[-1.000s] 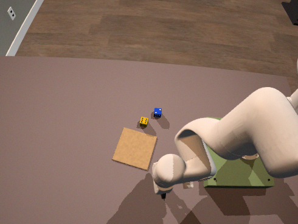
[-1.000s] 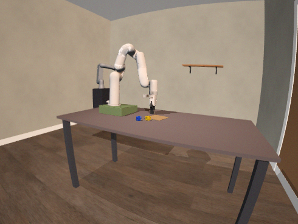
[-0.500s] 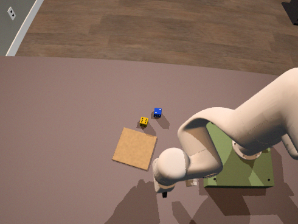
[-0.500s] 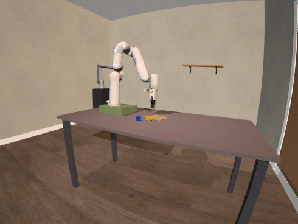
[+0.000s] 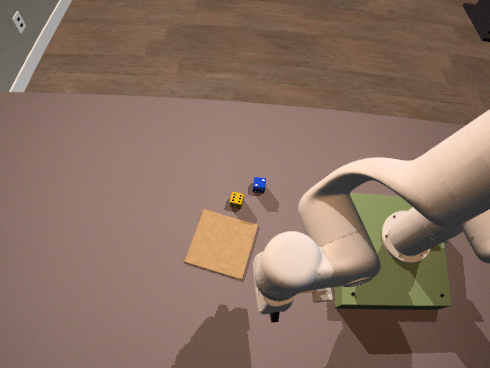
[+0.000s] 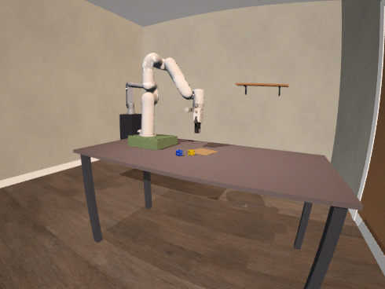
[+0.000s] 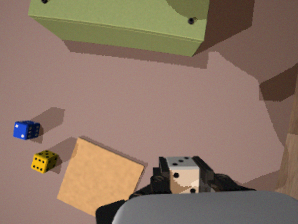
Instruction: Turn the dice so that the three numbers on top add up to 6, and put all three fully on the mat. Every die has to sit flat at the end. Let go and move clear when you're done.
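Now: the tan mat 90 mm ahead of my hand, 130 mm to the right of it and 120 mm below it. Round my hand: yellow die 60 mm ahead, 240 mm to the right, 100 mm below; then blue die 280 mm to the right, 100 mm below; then white die 10 mm below.
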